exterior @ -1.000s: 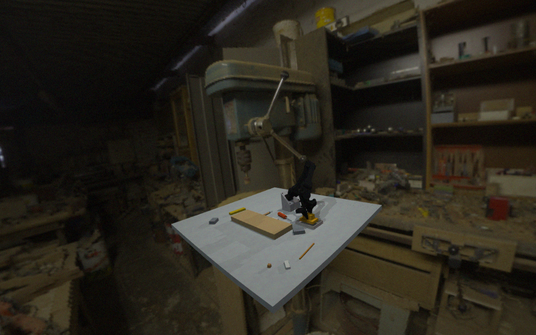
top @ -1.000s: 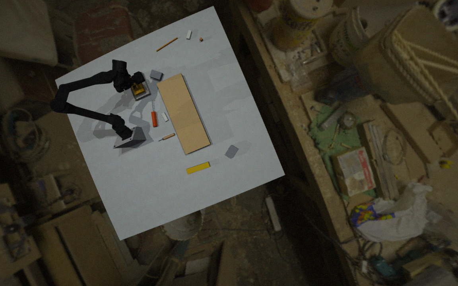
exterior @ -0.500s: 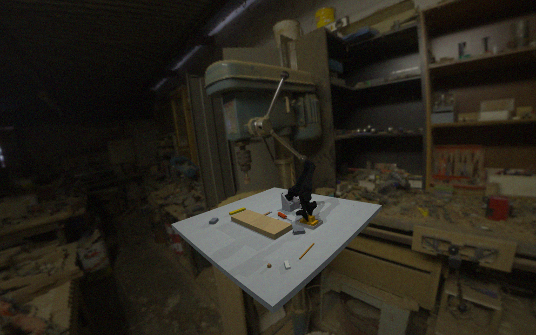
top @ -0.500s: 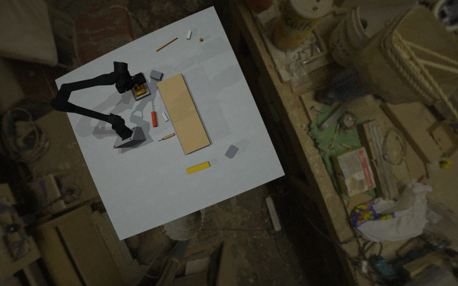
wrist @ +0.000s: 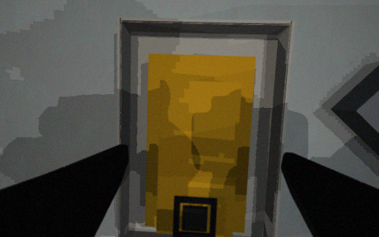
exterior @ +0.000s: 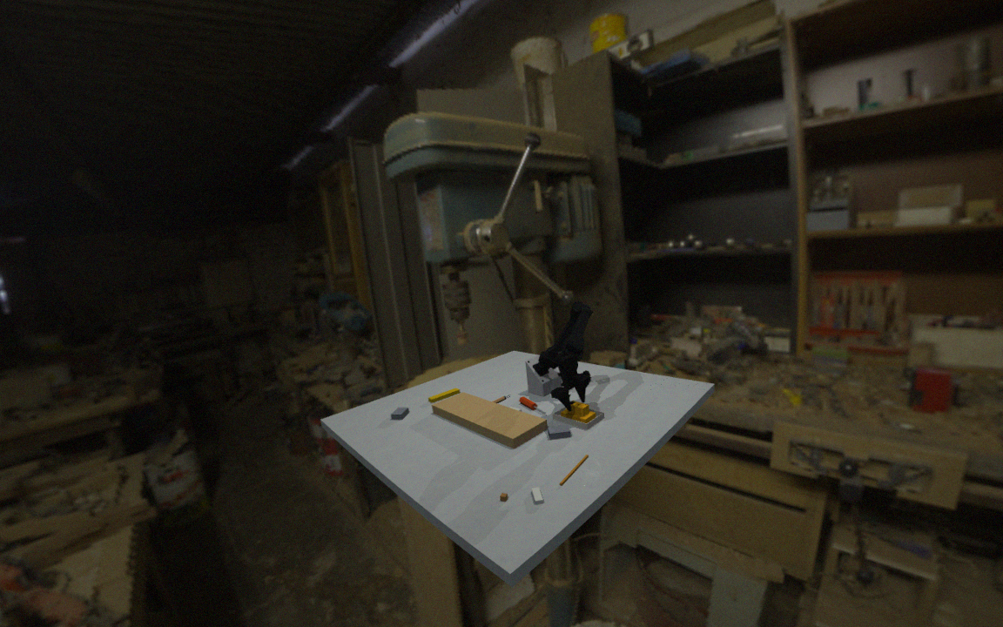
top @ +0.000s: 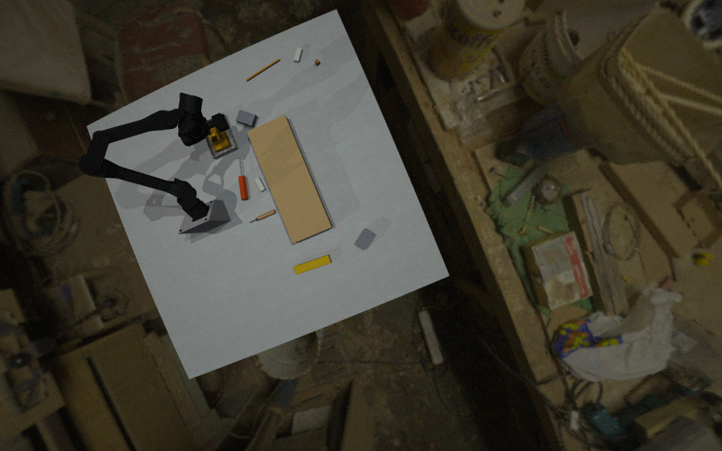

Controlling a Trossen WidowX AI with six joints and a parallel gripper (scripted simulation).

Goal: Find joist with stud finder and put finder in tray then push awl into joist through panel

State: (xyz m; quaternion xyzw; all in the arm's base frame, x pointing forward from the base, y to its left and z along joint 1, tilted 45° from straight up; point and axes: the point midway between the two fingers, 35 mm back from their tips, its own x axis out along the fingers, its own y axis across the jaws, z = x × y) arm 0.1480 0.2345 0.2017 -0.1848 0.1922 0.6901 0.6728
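The stud finder is 20 mm to the right of my gripper tip and 10 mm below it. The rest, counted from my gripper tip: pencil (290 mm ahead, 200 mm to the left, 50 mm below); awl (30 mm ahead, 410 mm to the right, 50 mm below); tray (40 mm below).
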